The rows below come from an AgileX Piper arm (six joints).
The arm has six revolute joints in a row. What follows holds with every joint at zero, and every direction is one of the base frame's.
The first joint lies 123 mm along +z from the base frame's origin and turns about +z.
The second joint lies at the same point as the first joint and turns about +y.
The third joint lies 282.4 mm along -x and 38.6 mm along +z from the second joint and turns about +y.
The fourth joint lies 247.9 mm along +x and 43.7 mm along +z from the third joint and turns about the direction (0.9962, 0, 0.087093).
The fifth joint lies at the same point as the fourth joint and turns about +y.
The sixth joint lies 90.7 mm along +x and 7.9 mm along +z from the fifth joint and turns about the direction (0.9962, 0, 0.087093).
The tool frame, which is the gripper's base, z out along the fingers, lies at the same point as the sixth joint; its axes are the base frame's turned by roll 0, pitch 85 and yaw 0 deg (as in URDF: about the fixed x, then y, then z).
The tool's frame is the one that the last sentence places.
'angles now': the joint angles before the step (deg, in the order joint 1, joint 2, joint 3, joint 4, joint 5, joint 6). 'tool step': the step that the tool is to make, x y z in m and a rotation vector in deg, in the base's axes. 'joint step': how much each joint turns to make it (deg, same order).
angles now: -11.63, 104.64, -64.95, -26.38, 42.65, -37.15
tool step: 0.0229, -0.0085, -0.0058, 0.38, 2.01, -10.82
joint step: 0.00, 6.27, -8.44, 0.06, 7.79, 8.57
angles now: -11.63, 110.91, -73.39, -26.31, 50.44, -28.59
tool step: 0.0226, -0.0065, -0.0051, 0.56, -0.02, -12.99
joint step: -0.01, 6.03, -8.81, 1.03, 7.31, 10.49
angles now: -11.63, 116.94, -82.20, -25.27, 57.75, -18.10
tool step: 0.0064, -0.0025, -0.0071, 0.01, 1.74, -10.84
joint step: -0.01, 3.54, -4.36, 0.75, 6.34, 8.76
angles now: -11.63, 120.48, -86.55, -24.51, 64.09, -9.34
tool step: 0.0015, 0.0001, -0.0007, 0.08, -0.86, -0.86
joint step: 0.00, 0.19, -0.19, 0.19, -0.48, 1.02
